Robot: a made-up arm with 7 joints.
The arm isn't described. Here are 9 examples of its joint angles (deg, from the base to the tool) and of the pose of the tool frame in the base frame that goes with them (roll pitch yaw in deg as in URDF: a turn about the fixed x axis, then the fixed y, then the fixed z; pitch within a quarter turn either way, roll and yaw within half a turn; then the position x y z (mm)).
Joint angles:
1: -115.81 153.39 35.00 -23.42 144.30 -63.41 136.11
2: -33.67 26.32 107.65 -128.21 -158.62 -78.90 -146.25
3: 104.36 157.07 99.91 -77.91 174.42 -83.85 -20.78
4: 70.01 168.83 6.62 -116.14 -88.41 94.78 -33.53
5: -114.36 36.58 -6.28 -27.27 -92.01 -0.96 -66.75
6: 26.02 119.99 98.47 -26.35 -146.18 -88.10 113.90
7: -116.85 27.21 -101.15 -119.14 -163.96 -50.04 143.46
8: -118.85 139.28 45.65 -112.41 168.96 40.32 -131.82
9: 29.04 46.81 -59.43 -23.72 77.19 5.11 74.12
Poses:
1: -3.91 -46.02 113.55 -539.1 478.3 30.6
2: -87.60 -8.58 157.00 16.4 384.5 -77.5
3: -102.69 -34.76 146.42 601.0 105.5 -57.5
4: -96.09 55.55 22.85 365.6 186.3 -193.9
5: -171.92 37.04 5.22 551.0 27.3 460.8
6: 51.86 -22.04 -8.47 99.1 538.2 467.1
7: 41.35 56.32 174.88 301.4 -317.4 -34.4
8: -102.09 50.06 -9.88 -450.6 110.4 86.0
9: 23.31 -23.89 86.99 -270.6 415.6 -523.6
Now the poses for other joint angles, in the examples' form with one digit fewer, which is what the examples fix.
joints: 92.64 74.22 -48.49 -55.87 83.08 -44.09 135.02
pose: -20.8 -32.6 149.8 -543 400 -36
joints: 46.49 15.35 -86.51 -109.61 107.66 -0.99 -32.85
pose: -83.6 26.3 23.1 -190 -296 -333
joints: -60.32 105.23 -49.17 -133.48 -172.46 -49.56 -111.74
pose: 100.0 -56.2 -98.3 319 141 108
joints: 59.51 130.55 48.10 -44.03 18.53 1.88 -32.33
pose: 102.8 46.8 -50.3 428 494 246
